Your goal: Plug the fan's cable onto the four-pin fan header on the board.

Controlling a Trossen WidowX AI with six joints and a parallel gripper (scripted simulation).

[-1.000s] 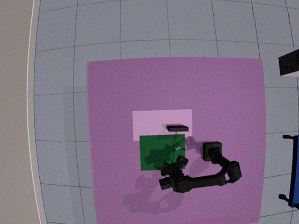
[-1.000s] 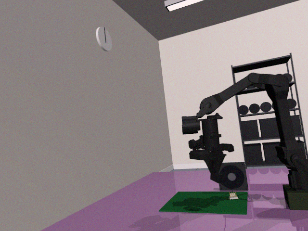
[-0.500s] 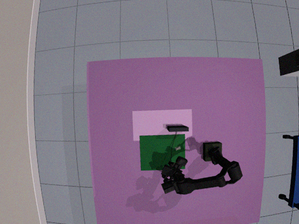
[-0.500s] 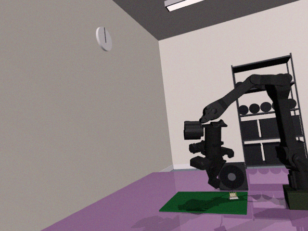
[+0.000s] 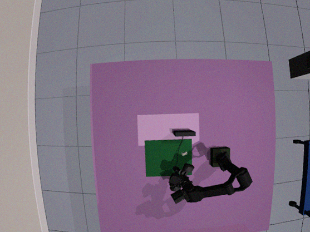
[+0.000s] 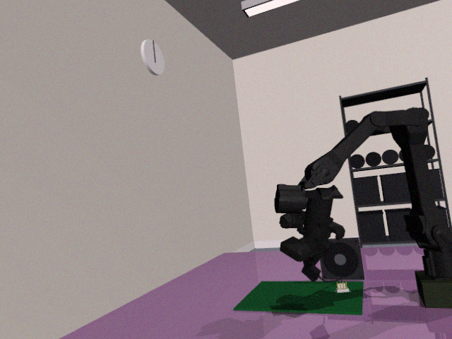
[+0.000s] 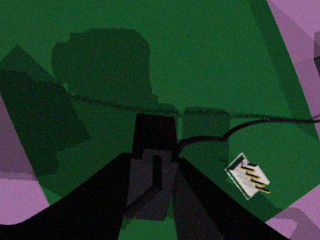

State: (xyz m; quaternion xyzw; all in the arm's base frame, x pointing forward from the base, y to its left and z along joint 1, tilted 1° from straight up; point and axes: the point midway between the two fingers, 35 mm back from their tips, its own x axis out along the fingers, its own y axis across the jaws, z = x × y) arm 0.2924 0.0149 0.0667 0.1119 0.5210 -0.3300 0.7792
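Right now the green board is 30 mm ahead of my gripper tip, 60 mm to the right of it and 100 mm below it. Round my gripper tip: black fan (90 mm behind, 200 mm to the right, 30 mm below); fan plug (10 mm below).
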